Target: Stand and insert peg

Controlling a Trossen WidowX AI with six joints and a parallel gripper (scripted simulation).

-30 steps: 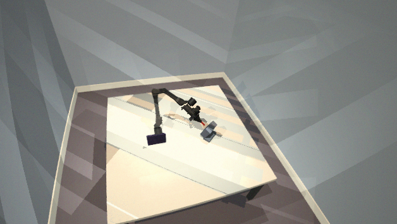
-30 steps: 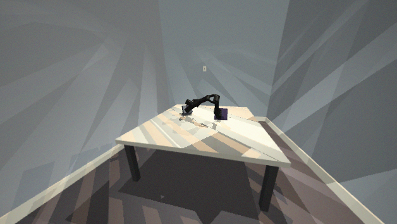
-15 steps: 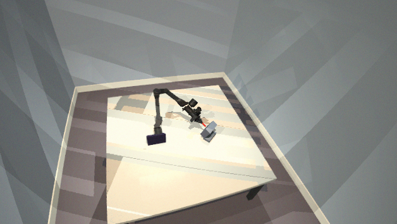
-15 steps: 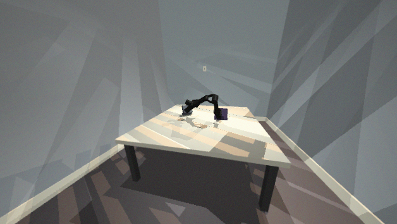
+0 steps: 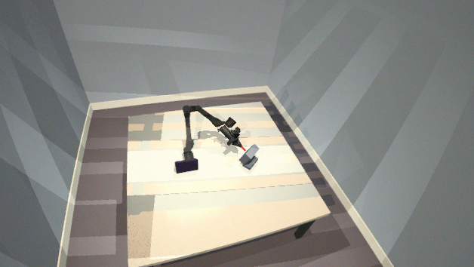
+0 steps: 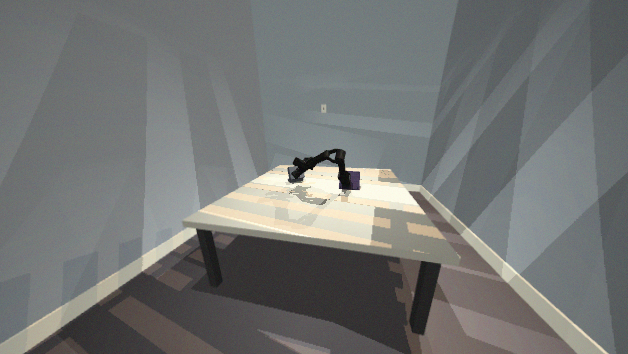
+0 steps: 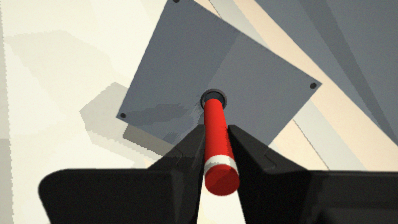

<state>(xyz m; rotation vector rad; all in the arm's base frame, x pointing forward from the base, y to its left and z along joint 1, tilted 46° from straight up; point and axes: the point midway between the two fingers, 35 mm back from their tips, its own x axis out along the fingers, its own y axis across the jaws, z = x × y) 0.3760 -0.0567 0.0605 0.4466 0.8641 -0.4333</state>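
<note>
Now: gripper tip 6 cm to the left of the sloped panel, 4 cm short of it and 3 cm above it. Also, from my gripper tip: red peg (1 cm to the left, 1 cm behind, 1 cm above).
</note>
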